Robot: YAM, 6 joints.
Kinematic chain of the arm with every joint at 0, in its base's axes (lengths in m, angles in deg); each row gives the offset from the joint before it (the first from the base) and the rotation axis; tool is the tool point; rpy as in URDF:
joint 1: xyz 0 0 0.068 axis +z
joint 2: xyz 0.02 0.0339 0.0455 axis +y
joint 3: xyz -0.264 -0.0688 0 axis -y
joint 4: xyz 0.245 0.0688 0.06 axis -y
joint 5: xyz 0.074 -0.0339 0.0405 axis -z
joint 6: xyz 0.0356 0 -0.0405 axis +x
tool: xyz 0 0 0 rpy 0 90 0
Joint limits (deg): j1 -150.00..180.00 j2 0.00..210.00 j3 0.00..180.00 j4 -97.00..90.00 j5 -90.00..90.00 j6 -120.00..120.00
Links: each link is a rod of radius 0.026 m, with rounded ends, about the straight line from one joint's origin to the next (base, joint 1, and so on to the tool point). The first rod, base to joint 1, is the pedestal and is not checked.
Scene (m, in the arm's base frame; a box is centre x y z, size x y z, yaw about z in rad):
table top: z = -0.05
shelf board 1: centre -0.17 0.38 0.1 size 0.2 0.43 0.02 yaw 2
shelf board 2: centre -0.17 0.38 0.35 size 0.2 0.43 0.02 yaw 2
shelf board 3: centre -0.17 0.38 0.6 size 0.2 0.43 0.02 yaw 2
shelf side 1: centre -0.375 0.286 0.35 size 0.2 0.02 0.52 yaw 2
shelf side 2: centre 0.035 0.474 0.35 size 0.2 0.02 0.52 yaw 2
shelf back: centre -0.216 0.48 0.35 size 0.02 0.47 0.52 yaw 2
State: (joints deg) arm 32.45 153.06 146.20 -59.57 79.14 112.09
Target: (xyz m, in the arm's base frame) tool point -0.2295 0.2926 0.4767
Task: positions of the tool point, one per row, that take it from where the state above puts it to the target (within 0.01 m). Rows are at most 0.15 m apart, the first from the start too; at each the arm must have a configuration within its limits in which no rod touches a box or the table.
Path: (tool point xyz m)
1: 0.3884 0.3217 0.2959
2: 0.2861 0.3445 0.3908
3: 0.1834 0.3247 0.4696
4: 0.0973 0.2671 0.5288
5: 0.0409 0.1826 0.5661
6: 0.0216 0.0865 0.5803
7: -0.0123 0.1286 0.5581
8: -0.0588 0.1539 0.5323
9: -0.1111 0.1596 0.5047
10: -0.1625 0.1462 0.4767
11: -0.1931 0.1915 0.4836
12: -0.2159 0.2411 0.4836
13: -0.2295 0.2926 0.4767

